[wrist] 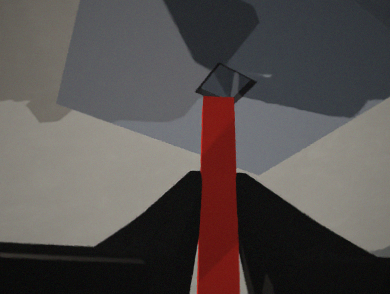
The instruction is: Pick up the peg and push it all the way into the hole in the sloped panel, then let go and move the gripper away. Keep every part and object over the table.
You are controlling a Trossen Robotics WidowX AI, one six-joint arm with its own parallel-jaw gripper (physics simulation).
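Frame: origin at the arm's base, x ahead, y left, z up, level; metres.
Seen in the pictures: gripper, fingertip midpoint: (216, 183).
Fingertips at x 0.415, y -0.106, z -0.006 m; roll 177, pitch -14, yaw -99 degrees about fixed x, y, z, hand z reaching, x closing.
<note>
A point is followed by its place in that frame.
The red peg (218, 150) {x 0.427, y -0.108, z -0.008 m} runs up the middle of the wrist view, from the bottom edge to its far end a little above the centre. My gripper (216, 183) {x 0.415, y -0.106, z -0.006 m} is shut on the peg, with one black finger on each side of it. The blue-grey sloped panel (130, 65) {x 0.454, y -0.083, z -0.047 m} fills the upper part of the view. The hole (220, 82) {x 0.438, y -0.124, z -0.055 m} is a dark-edged, diamond-shaped opening in the panel. The peg's far end overlaps the hole's lower edge in the view, and most of the opening shows above it. Whether the peg touches the panel cannot be told.
The pale table top (75, 175) {x 0.380, y -0.032, z -0.100 m} shows on both sides below the panel. The panel's lower corner points down behind the peg, slightly right of it. Dark shadows lie over the upper middle and right of the panel, and a fainter one over its left part.
</note>
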